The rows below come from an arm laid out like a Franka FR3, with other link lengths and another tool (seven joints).
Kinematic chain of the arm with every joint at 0, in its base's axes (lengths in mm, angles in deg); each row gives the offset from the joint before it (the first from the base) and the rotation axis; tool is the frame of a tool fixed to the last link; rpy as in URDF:
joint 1: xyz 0 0 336.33 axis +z
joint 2: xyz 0 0 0 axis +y
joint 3: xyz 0 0 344.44 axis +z
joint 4: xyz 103.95 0 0 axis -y
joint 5: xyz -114.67 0 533.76 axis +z
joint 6: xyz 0 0 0 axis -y
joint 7: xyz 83.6 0 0 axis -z
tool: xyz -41 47 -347.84 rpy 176.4 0 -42.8
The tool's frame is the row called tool.
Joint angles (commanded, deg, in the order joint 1, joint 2, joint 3, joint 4, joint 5, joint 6, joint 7), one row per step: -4.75, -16.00, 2.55, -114.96, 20.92, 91.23, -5.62; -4.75, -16.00, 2.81, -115.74, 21.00, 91.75, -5.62; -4.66, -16.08, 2.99, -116.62, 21.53, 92.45, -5.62; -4.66, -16.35, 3.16, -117.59, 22.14, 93.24, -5.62; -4.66, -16.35, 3.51, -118.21, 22.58, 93.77, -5.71; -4.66, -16.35, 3.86, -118.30, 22.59, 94.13, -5.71; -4.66, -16.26, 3.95, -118.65, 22.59, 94.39, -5.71; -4.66, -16.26, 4.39, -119.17, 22.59, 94.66, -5.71; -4.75, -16.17, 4.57, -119.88, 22.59, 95.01, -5.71; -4.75, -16.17, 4.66, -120.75, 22.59, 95.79, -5.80; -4.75, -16.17, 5.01, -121.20, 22.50, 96.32, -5.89; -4.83, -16.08, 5.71, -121.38, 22.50, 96.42, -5.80
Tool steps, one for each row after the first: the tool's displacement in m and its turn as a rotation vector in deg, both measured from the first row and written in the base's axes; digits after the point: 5 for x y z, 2 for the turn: -0.00130, 0.00271, -0.00751, -0.01, 0.30, 0.05; -0.00194, 0.00782, -0.01395, 0.42, 0.43, -0.03; -0.00246, 0.01230, -0.01925, 0.90, 0.37, -0.28; -0.00319, 0.01759, -0.02439, 1.20, 0.47, -0.14; -0.00241, 0.02076, -0.02566, 1.08, 0.23, 0.06; -0.00289, 0.02143, -0.02999, 1.04, 0.43, 0.05; -0.00531, 0.02536, -0.03545, 0.90, 0.71, 0.36; -0.00733, 0.02589, -0.04329, 0.83, 1.19, 0.30; -0.00790, 0.02610, -0.05188, 0.75, 1.30, 0.17; -0.00844, 0.02843, -0.05694, 0.52, 1.24, 0.42; -0.01059, 0.03407, -0.06023, 0.31, 1.47, 0.88
